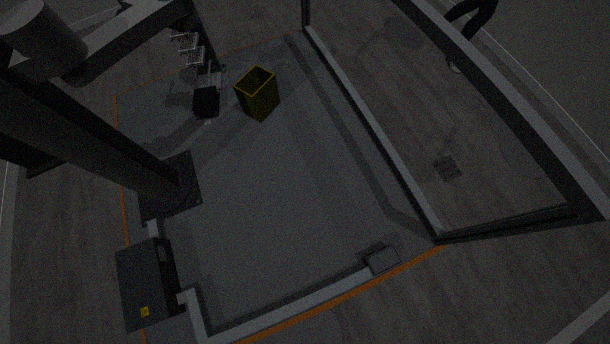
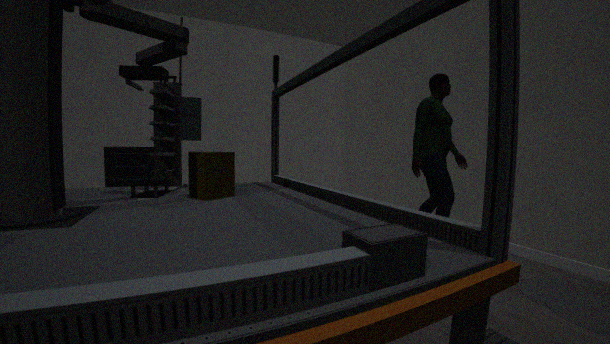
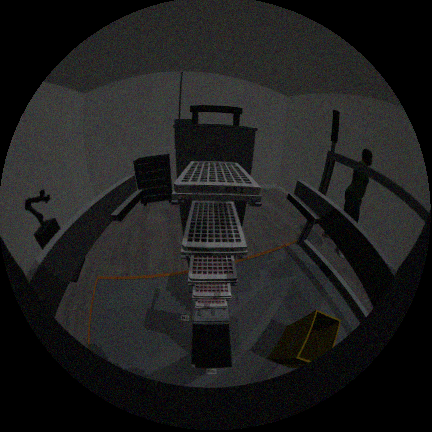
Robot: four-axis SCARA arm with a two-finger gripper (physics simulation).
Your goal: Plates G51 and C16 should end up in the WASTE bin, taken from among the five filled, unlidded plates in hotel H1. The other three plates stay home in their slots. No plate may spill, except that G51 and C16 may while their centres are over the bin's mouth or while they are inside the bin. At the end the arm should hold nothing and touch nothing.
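Seen in the pictures: gripper, fingertip midpoint: [image 2: 158, 88] [image 3: 218, 182]; arm's base at its link origin: [image 1: 168, 187] [image 2: 34, 221].
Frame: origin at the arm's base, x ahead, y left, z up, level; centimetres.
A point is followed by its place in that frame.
My gripper [image 3: 218, 182] @(z 52.3, x 33.1, y 47.5 cm) is open and empty. Its two fingers stand wide apart, left and right of the top plate [image 3: 217, 176] @(z 51.8, x 34.1, y 51.0 cm), in front of hotel H1 [image 3: 215, 145] @(z 54.9, x 36.6, y 59.9 cm) [image 2: 175, 170] @(z 10.9, x 40.6, y 58.7 cm). That plate's label is faint and looks like G51. The second plate [image 3: 215, 225] @(z 44.1, x 34.5, y 51.9 cm) sits below it; its label is too dim to read. Three more plates [image 3: 212, 267] @(z 36.3, x 33.7, y 50.0 cm) [image 3: 212, 289] @(z 28.4, x 33.7, y 49.2 cm) [image 3: 210, 302] @(z 20.6, x 33.3, y 48.8 cm) sit lower in the stack. The plates look level. The yellow WASTE bin [image 1: 260, 100] @(z 15.4, x 56.3, y 15.7 cm) [image 2: 212, 175] @(z 11.5, x 56.2, y 15.9 cm) [image 3: 290, 342] @(z 13.2, x 51.9, y 27.1 cm) stands upright right of the hotel; its inside is dark.
A dark block [image 1: 205, 102] @(z 7.3, x 30.4, y 34.4 cm) [image 3: 212, 345] @(z 7.3, x 30.7, y 37.1 cm) stands at the hotel's foot. The arm [image 2: 142, 25] @(z 64.1, x 31.3, y 2.5 cm) reaches over from the left. A rail fence [image 1: 370, 125] @(z 5.6, x 100.6, y -11.9 cm) runs beyond the bin, with a person [image 2: 434, 135] [image 3: 356, 187] behind it. A grey cabinet [image 1: 142, 280] @(z 12.8, x -10.8, y -39.2 cm) stands near the arm's base.
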